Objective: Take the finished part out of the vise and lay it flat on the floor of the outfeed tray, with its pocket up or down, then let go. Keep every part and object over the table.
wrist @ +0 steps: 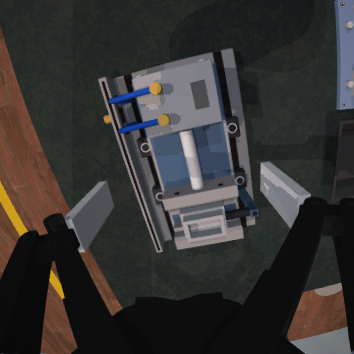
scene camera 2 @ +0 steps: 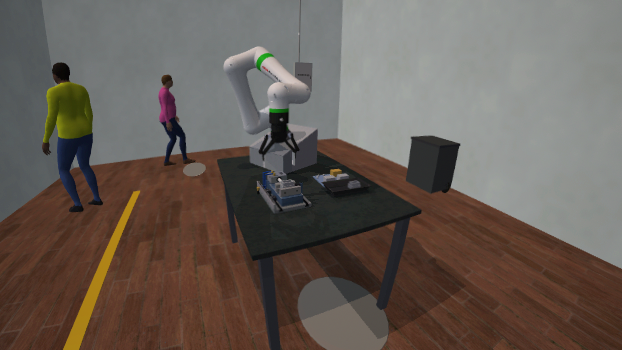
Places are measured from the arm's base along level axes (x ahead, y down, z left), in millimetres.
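Where they show: gripper, fingertip midpoint: (wrist: 183, 185) (scene camera 2: 279, 165).
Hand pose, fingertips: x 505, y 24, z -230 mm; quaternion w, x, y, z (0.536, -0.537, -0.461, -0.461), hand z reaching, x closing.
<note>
After its pixels a point has its place.
The finished part (wrist: 204, 218) @(x 579, y 75, z -223 mm), a light grey block with a rectangular pocket facing up, sits between the jaws at the near end of the vise (scene camera 2: 290, 199) @(x 656, y 141, z -239 mm) (wrist: 180, 75) @(x 409, y 94, z -205 mm) in the wrist view. In scene camera 2 it is too small to make out clearly. My gripper (scene camera 2: 278, 160) @(x 505, y 24, z -230 mm) (wrist: 183, 185) @(x 505, y 24, z -230 mm) is open and empty, pointing down high above the table, with its fingers wide apart to either side of the vise's near end in the wrist view. The dark outfeed tray (scene camera 2: 334, 189) @(x 582, y 178, z 59 mm) (wrist: 338, 162) @(x 604, y 178, z 31 mm) is right of the vise; a grey part (scene camera 2: 354, 184) @(x 626, y 150, z 161 mm) lies in it.
A blue plate (scene camera 2: 319, 179) @(x 410, y 182, z 67 mm) (wrist: 345, 55) @(x 428, y 182, z 58 mm) with pegs, light blocks and an orange block (scene camera 2: 335, 172) @(x 416, y 152, z 177 mm) lies behind the tray. Blue levers (wrist: 135, 95) @(x 415, y 81, z -257 mm) with orange knobs stick up from the vise. The table (scene camera 2: 350, 215) @(x 838, y 190, z -23 mm) has its edge left of the vise. Two people stand beyond it.
</note>
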